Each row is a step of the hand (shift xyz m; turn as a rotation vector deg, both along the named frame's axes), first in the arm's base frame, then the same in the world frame.
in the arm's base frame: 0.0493 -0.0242 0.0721 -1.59 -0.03 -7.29
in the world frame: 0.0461 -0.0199 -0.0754 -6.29 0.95 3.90
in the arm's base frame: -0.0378 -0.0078 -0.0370 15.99 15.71 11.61
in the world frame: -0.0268 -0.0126 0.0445 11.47 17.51 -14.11
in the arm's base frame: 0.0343 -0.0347 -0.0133 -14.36 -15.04 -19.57
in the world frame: -0.0316 -0.0167 -0.0357 -18.97 -14.64 15.53
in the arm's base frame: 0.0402 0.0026 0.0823 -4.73 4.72 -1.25
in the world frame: 0.0661 -0.0008 -0.0635 1.51 2.90 5.96
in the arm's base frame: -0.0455 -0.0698 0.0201 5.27 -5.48 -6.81
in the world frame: 0.0083 -0.0839 0.0153 -9.27 -1.70 -3.91
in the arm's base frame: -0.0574 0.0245 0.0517 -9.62 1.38 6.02
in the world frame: 0.0695 -0.0088 0.0408 8.38 -3.41 6.99
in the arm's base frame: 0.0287 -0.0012 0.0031 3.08 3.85 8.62
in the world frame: -0.0048 0.0084 -0.0272 8.32 2.78 -4.66
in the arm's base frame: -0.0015 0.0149 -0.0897 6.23 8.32 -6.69
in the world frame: -0.0772 0.0320 0.0359 -5.13 11.19 -1.09
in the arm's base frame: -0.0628 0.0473 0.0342 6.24 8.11 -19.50
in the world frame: 0.0619 0.0137 0.0577 -16.93 13.71 3.19
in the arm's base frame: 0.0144 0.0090 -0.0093 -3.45 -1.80 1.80
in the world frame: -0.0094 0.0152 -0.0074 1.96 -3.24 2.01
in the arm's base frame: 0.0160 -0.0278 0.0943 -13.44 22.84 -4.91
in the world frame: 0.0738 -0.0396 -0.0540 5.98 17.12 19.94
